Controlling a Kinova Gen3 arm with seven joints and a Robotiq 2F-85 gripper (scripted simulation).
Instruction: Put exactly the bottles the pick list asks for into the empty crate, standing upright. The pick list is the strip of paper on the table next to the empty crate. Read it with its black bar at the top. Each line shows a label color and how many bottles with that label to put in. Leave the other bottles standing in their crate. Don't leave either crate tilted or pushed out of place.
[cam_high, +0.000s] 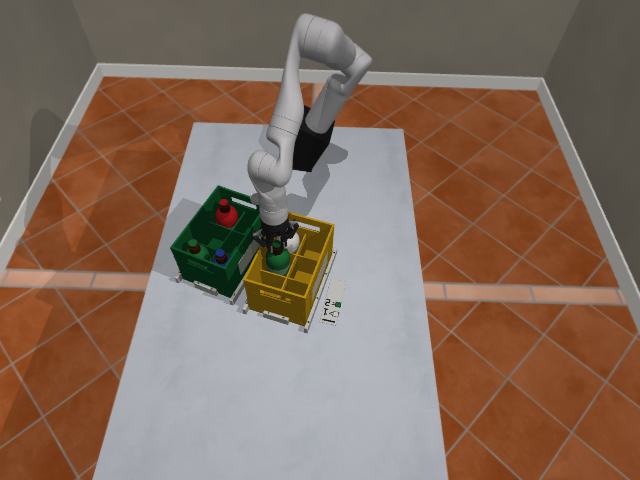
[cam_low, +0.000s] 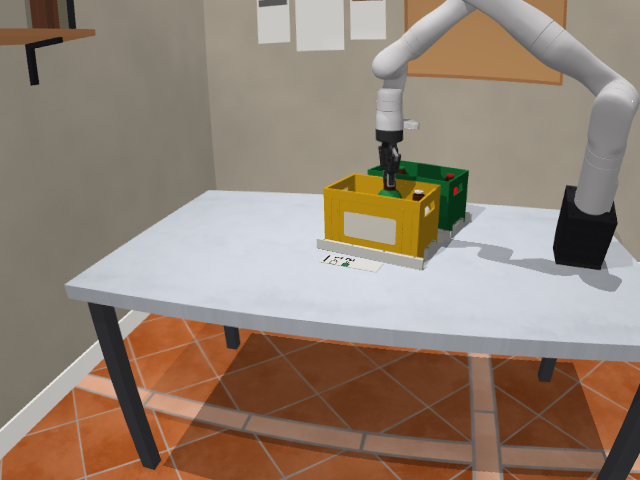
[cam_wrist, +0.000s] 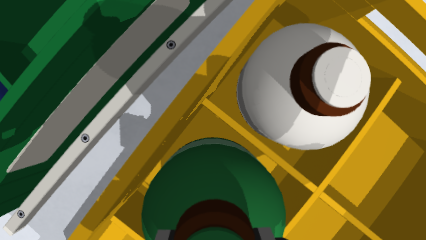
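My gripper is now 1 cm short of the yellow crate, 4 cm to the right of it and 10 cm above it. Round my hand: green crate 7 cm behind, 18 cm to the right, 10 cm below; blue-label bottle 3 cm ahead, 17 cm to the right, 10 cm below; white-label bottle 9 cm behind, 2 cm to the left, 10 cm below.
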